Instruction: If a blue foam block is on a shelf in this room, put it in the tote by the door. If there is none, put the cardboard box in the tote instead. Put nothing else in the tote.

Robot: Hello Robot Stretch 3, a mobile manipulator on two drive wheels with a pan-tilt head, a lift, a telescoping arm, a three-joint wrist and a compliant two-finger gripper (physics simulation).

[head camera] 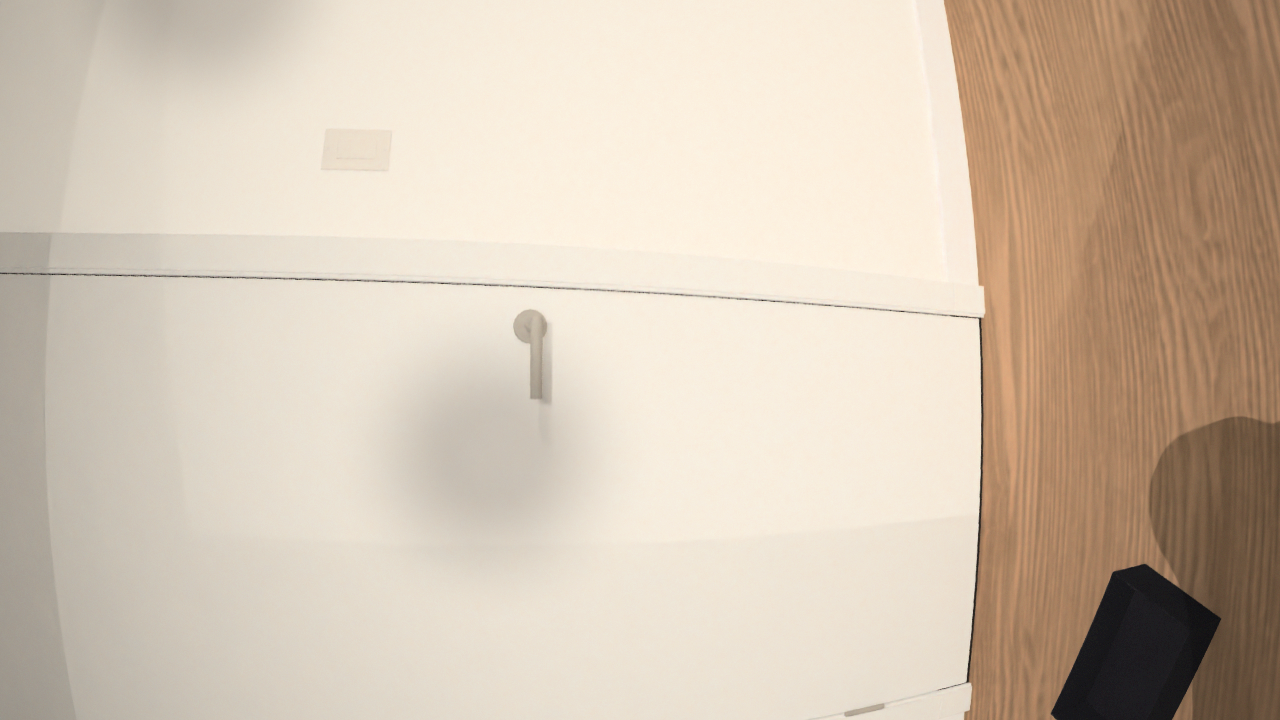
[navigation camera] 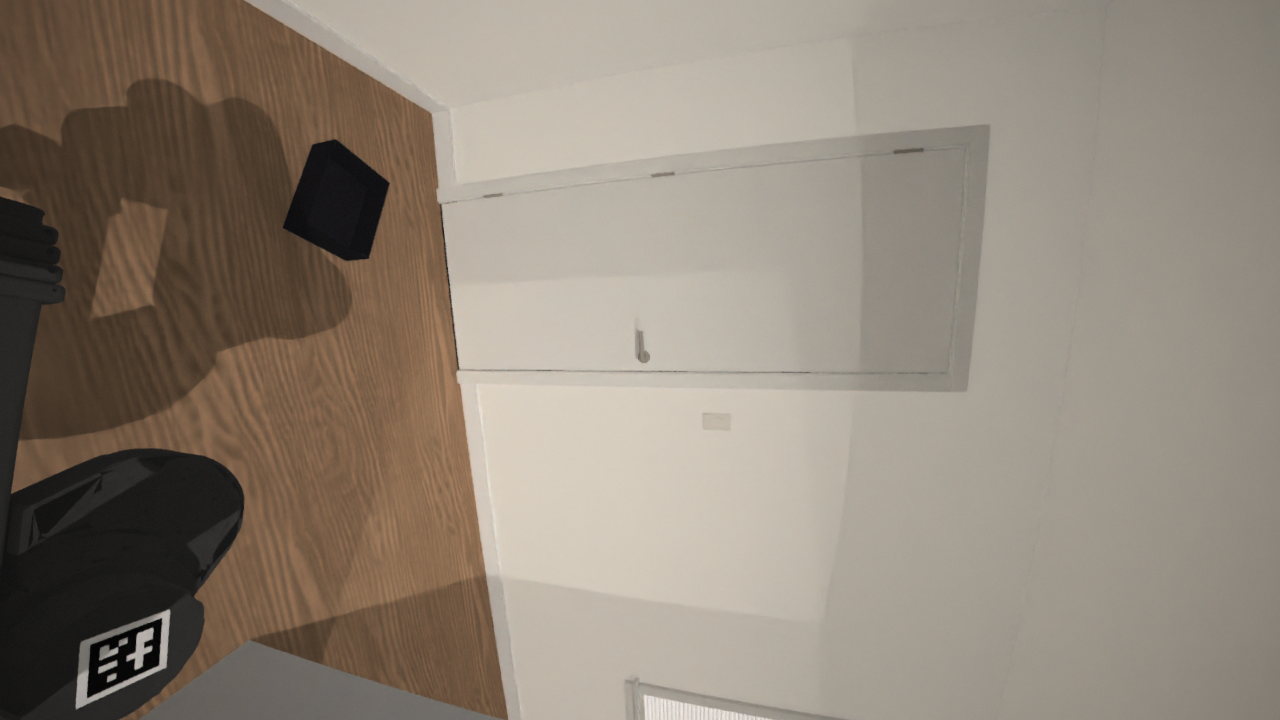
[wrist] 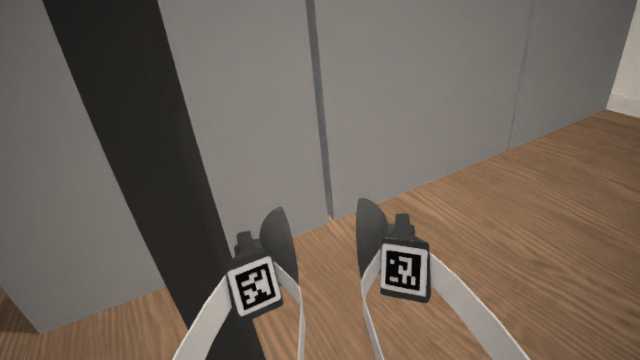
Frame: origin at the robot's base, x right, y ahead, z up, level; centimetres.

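Seen in the pictures: gripper, between the fingertips: (wrist: 323, 230).
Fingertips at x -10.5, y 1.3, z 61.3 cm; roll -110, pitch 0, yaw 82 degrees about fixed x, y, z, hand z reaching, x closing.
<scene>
A point is followed by its place in that frame.
A black open-topped tote (head camera: 1134, 646) {x 63.5, y -88.0, z 0.3 cm} (navigation camera: 336, 202) {x 66.9, y -85.3, z 0.3 cm} stands on the floor near the white door (head camera: 680, 429) {x 36.8, y -143.8, z 67.6 cm} (navigation camera: 716, 268) {x 55.2, y -138.7, z 122.2 cm}. In the head camera it is at the lower right; in the navigation camera it is at the upper left. Its dark inside shows no distinct object. My gripper (wrist: 323, 230) {x -10.5, y 1.3, z 61.3 cm} is open, with nothing between its fingertips, above the floor in front of grey panels. No blue foam block and no cardboard box show in these views.
Tall grey panels (wrist: 425, 90) {x -99.6, y 54.2, z 38.7 cm} stand behind the fingers, and a black mast (wrist: 150, 150) {x -11.6, y -6.3, z 67.0 cm} crosses them at the left. The wood floor (head camera: 1056, 268) {x 3.0, y -128.1, z 0.0 cm} (navigation camera: 402, 447) {x -17.4, y -121.1, z 0.1 cm} meets the wall by the door. Part of a window or blind (navigation camera: 698, 707) {x -152.2, y -197.7, z 114.1 cm} shows at the bottom of the navigation camera.
</scene>
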